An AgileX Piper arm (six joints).
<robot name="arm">
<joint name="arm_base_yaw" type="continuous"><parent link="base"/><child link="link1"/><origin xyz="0.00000 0.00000 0.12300" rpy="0.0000 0.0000 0.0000"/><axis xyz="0 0 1"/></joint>
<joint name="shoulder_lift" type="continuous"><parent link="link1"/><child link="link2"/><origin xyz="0.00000 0.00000 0.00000" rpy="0.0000 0.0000 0.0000"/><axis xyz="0 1 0"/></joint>
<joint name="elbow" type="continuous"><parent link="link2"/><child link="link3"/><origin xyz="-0.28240 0.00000 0.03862" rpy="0.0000 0.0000 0.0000"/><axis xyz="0 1 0"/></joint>
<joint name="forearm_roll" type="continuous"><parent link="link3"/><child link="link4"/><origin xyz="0.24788 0.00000 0.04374" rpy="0.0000 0.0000 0.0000"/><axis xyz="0.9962 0 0.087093"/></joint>
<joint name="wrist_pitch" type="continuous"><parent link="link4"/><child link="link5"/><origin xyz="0.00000 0.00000 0.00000" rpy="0.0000 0.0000 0.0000"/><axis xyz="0 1 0"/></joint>
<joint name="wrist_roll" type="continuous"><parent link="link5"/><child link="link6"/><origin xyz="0.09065 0.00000 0.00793" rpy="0.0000 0.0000 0.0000"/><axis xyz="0.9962 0 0.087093"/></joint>
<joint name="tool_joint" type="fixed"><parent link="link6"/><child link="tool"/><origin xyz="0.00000 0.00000 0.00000" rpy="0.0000 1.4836 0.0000"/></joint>
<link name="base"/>
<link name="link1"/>
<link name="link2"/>
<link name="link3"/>
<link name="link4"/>
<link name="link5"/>
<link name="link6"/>
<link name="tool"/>
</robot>
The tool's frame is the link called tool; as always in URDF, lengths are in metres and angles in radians. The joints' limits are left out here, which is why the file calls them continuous.
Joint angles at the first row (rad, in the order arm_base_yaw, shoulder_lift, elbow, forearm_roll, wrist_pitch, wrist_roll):
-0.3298, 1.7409, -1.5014, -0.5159, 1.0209, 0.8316
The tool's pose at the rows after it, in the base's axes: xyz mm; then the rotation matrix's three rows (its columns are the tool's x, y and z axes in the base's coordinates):
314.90 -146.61 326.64; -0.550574 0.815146 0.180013; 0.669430 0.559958 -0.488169; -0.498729 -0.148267 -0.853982
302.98 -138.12 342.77; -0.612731 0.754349 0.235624; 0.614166 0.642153 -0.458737; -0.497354 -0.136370 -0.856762
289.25 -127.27 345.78; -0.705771 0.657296 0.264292; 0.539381 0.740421 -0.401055; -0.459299 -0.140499 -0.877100
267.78 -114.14 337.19; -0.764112 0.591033 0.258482; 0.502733 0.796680 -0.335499; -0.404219 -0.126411 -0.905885
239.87 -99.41 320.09; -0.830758 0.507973 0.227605; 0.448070 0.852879 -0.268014; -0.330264 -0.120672 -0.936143
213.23 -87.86 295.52; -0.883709 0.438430 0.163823; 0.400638 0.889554 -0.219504; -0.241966 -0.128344 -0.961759
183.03 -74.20 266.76; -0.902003 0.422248 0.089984; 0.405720 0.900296 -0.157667; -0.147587 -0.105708 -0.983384
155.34 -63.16 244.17; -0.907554 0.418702 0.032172; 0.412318 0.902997 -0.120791; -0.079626 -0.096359 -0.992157
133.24 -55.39 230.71; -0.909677 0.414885 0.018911; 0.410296 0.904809 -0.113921; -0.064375 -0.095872 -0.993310
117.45 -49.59 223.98; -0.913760 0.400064 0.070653; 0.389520 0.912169 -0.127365; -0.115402 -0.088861 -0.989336
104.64 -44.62 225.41; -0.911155 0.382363 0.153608; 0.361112 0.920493 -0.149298; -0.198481 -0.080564 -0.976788
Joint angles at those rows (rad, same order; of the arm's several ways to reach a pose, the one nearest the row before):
-0.3298, 1.6608, -1.5002, -0.4537, 1.1701, 0.7085
-0.3298, 1.5984, -1.4894, -0.3990, 1.1700, 0.5852
-0.3298, 1.5379, -1.4391, -0.3248, 1.1701, 0.4298
-0.3298, 1.4585, -1.3302, -0.2566, 1.1700, 0.3389
-0.3298, 1.3644, -1.1816, -0.1966, 1.1700, 0.2356
-0.3298, 1.2901, -1.0279, -0.1687, 1.1701, 0.1605
-0.3298, 1.2124, -0.8589, -0.1307, 1.1700, 0.1438
-0.3298, 1.1392, -0.7189, -0.1130, 1.1700, 0.1411
-0.3298, 1.0633, -0.6172, -0.1112, 1.1591, 0.1388
-0.3298, 0.9773, -0.5427, -0.1088, 1.1169, 0.1209
-0.3298, 0.8776, -0.5005, -0.1035, 1.0874, 0.0950

